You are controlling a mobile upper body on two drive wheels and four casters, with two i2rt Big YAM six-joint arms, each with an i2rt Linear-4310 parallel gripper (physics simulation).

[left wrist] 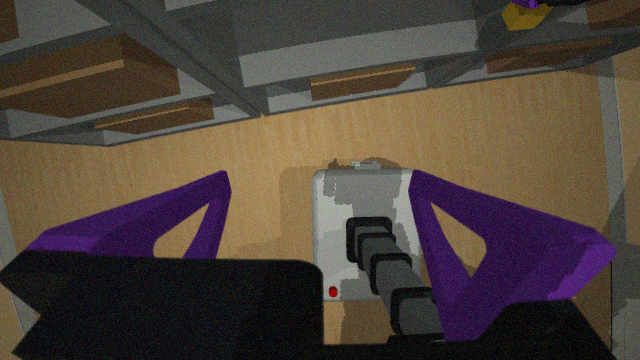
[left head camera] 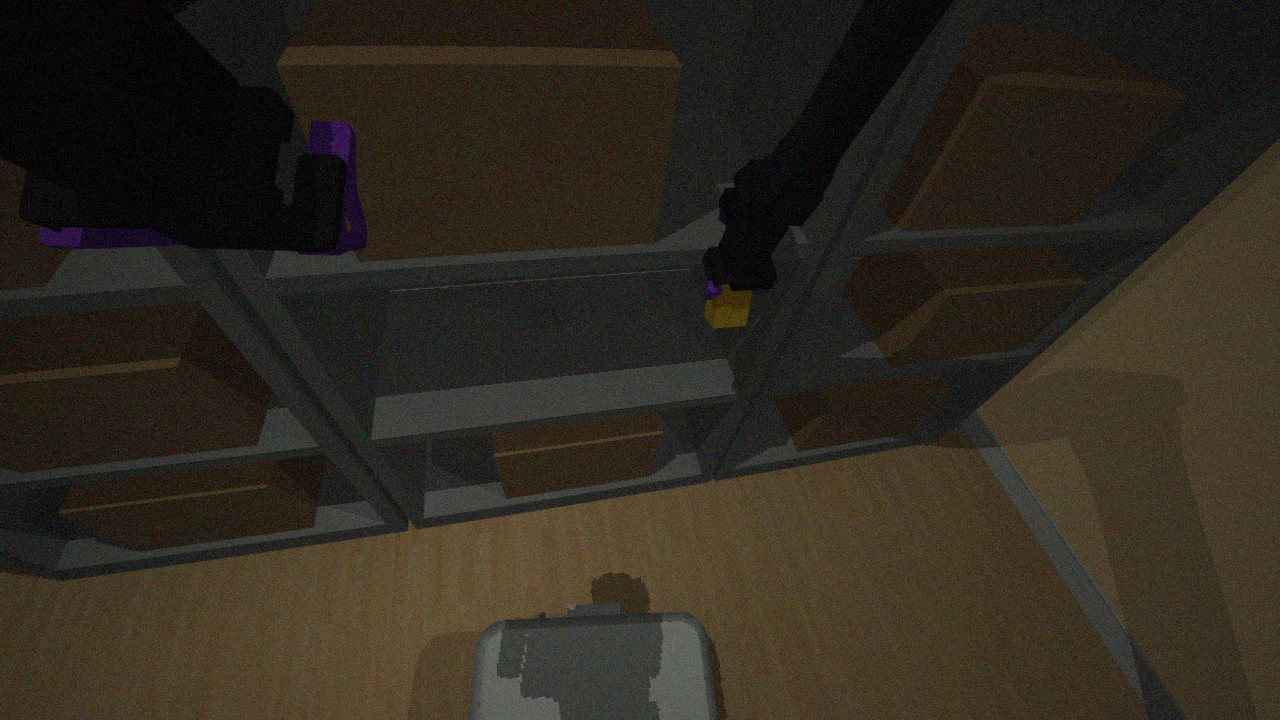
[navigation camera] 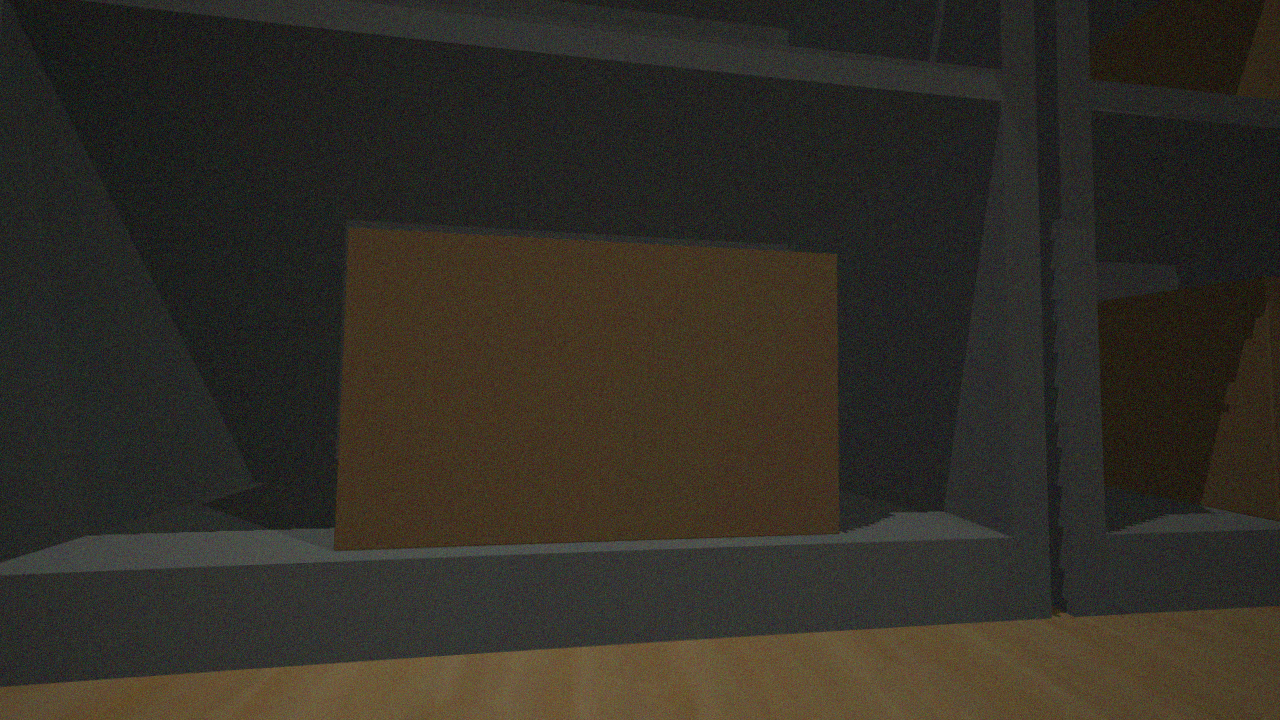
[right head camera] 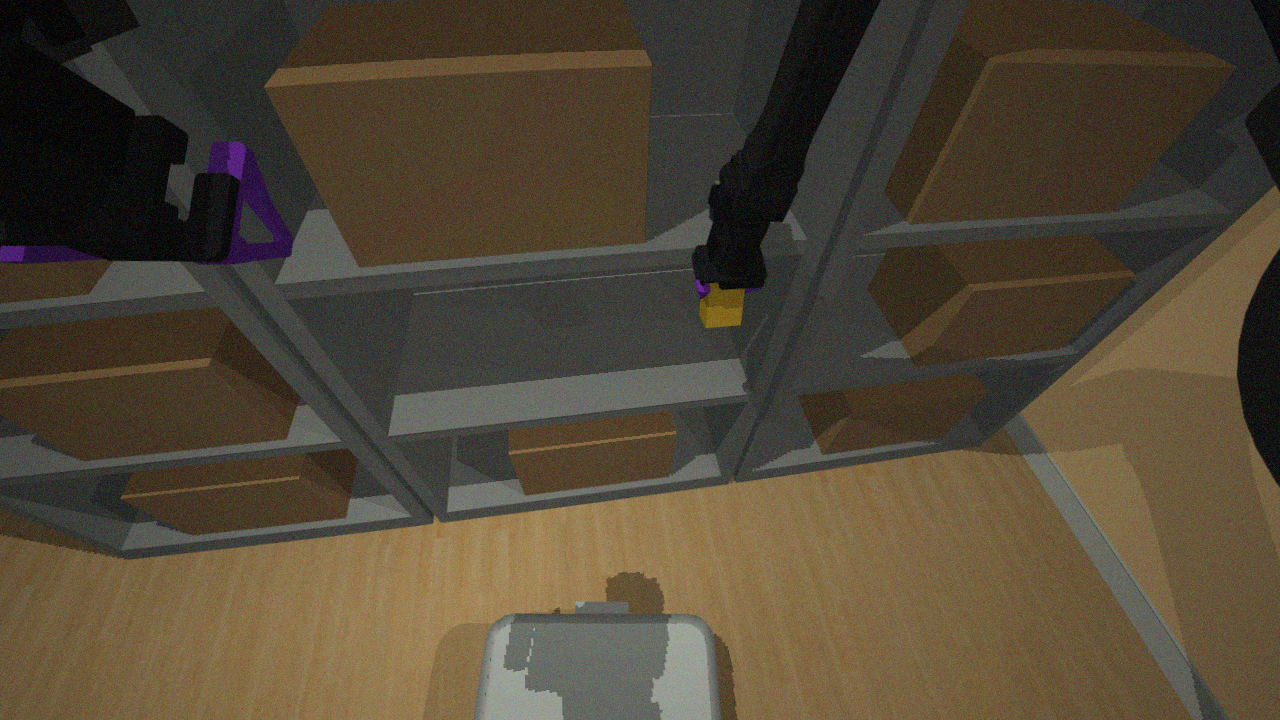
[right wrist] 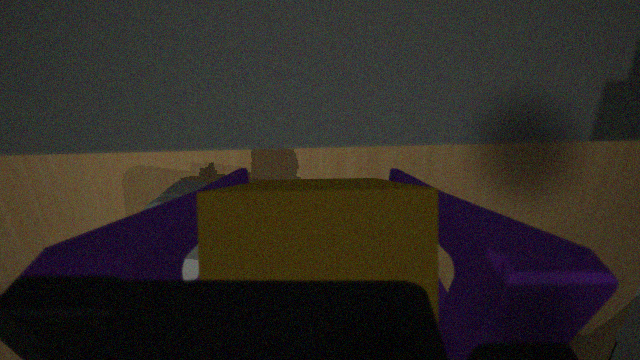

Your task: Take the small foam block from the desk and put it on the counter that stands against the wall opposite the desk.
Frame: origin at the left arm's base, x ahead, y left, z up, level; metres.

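Seen in the pictures: left gripper, between the fingertips: (left wrist: 319, 180) (left head camera: 284, 235) (right head camera: 222, 246); right gripper, between the fingertips: (left head camera: 723, 295) (right head camera: 717, 294) (right wrist: 318, 181).
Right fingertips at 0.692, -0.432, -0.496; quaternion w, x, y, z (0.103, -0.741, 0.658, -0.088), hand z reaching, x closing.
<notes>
A point is followed by its place in that frame, as x, y, z.
The small foam block (left head camera: 727, 310) {0.648, -0.429, -0.486} (right head camera: 721, 309) {0.648, -0.432, -0.486} (left wrist: 525, 18) {0.646, -0.424, -0.489} (right wrist: 318, 230) {0.699, -0.431, -0.443} is yellow and held up in front of the shelf unit's middle column. My right gripper (left head camera: 730, 291) {0.692, -0.432, -0.496} (right head camera: 723, 290) {0.692, -0.432, -0.496} (right wrist: 318, 181) {0.692, -0.432, -0.496} is shut on it, with a purple finger at each side. Whether the block touches the shelving cannot be told. My left gripper (left head camera: 214, 238) (right head camera: 147, 243) (left wrist: 319, 180) {0.354, -0.003, -0.127} is open and empty, at the upper left of the head views. The desk and the counter cannot be identified in these views.
A grey shelf unit (left head camera: 308, 385) {0.648, 0.318, -0.711} (right head camera: 317, 385) {0.625, 0.314, -0.683} (navigation camera: 537, 608) stands close in front, with several compartments. Brown boxes (left head camera: 510, 152) {0.697, -0.095, -0.257} (right head camera: 483, 161) {0.695, -0.087, -0.260} (navigation camera: 581, 385) sit in many of them. My light grey base (left head camera: 572, 689) {0.177, -0.177, -1.150} (right head camera: 599, 689) {0.169, -0.228, -1.150} shows on the wood floor (left head camera: 805, 582) {0.423, -0.866, -1.410}. A tan wall (left head camera: 1190, 295) {0.838, -1.703, -0.575} is at the right.
</notes>
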